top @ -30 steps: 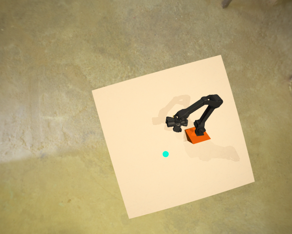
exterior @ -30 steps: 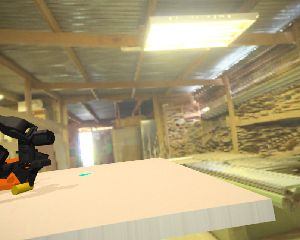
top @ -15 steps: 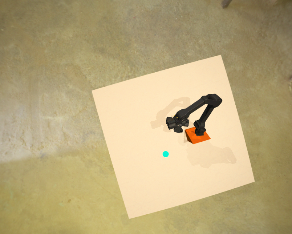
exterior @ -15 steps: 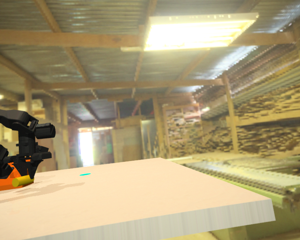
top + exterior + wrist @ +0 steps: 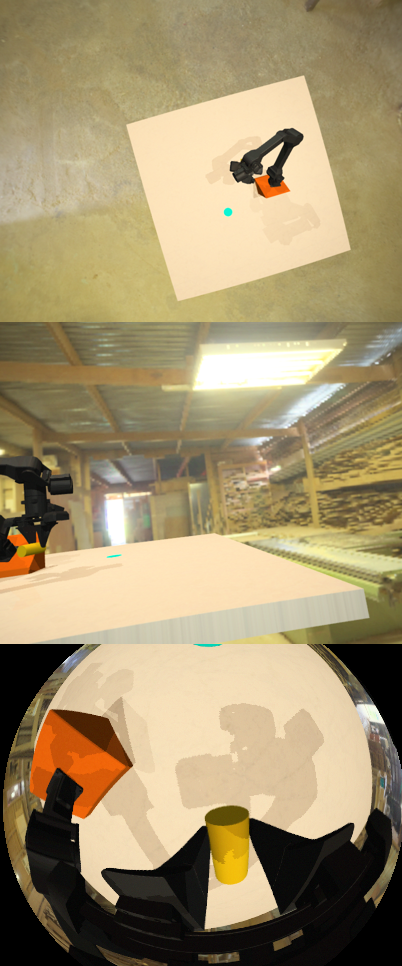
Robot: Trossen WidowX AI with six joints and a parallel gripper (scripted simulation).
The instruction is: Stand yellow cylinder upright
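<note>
Now: the cyan circle 30 cm to the left of my gripper tip, 12 cm ahead of it and 9 cm below it. Round my gripper tip: yellow cylinder (2 cm to the right, 1 cm behind).
</note>
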